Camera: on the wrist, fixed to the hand. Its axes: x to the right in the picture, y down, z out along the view.
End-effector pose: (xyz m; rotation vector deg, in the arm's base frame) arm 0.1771 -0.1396 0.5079 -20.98 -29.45 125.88
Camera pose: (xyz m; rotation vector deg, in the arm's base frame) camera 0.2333 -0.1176 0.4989 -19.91 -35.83 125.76
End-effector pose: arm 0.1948 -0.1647 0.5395 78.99 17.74 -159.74
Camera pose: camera 0.2291 -0.1143 0.5384 73.79 23.39 -159.20
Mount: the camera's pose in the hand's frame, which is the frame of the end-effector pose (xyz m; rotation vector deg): -0.0164 -0.0457 -0.0369 -4.23 -3.02 -0.11
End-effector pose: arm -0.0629 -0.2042 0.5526 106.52 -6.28 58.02
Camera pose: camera -0.0737 -0.1571 0.5154 104.20 -9.99 54.22
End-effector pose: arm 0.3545 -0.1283 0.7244 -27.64 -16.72 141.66
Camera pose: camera 0.4053 -0.0980 0.7096 -25.65 -23.26 142.22
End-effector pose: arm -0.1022 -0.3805 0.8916 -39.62 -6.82 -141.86
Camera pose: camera -0.1319 -0.3424 0.8544 -45.17 -2.77 -141.81
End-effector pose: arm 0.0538 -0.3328 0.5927 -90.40 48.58 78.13
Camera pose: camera 0.1069 -0.3491 0.6179 -91.16 44.23 82.70
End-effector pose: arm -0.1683 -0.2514 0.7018 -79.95 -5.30 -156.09
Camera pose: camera -0.1930 -0.2085 0.6662 -85.20 0.21 -155.80
